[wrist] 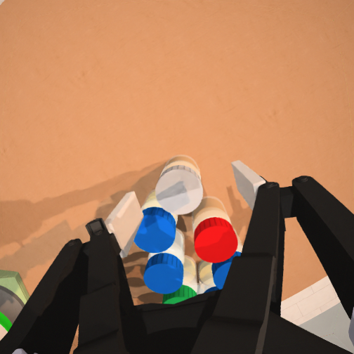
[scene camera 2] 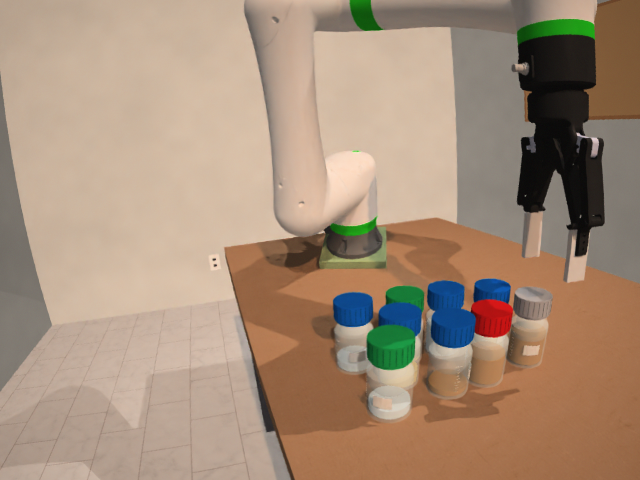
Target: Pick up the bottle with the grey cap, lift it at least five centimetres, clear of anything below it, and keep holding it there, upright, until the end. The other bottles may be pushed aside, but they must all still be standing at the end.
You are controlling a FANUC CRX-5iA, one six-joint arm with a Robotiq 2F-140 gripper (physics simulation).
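Pixels of known places: gripper, fingertip midpoint: (scene camera 2: pixel 550 267); arm's base at its link origin: (scene camera 2: pixel 354 243).
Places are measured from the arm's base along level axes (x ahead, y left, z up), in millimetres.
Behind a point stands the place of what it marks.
The bottle with the grey cap (scene camera 2: pixel 529 326) @[x 586, y 33, z 21 mm] (wrist: pixel 179 190) stands upright on the table, at the right end of the bottle group in the scene view. My gripper (scene camera 2: pixel 554 258) @[x 584, y 62, z 101 mm] (wrist: pixel 185 190) is open and empty, fingers pointing down, with its fingertips above the level of the caps. In the wrist view the grey cap shows between the two light finger pads, with gaps on both sides. The red-capped bottle (scene camera 2: pixel 489 342) @[x 592, y -45, z 23 mm] (wrist: pixel 215 239) and a blue-capped bottle (scene camera 2: pixel 492 292) @[x 533, y 5, z 59 mm] (wrist: pixel 155 229) stand close beside the grey-capped one.
More bottles stand upright in the group: a front green-capped one (scene camera 2: pixel 390 372) @[x 594, y -187, z 26 mm], a front blue-capped one (scene camera 2: pixel 450 352) @[x 588, y -103, z 24 mm], a left blue-capped one (scene camera 2: pixel 353 330) @[x 485, y -189, z 25 mm] and several behind them. The wooden table (scene camera 2: pixel 578 428) @[x 716, y 2, z -46 mm] has its left edge near the group. The arm's base stands at the back.
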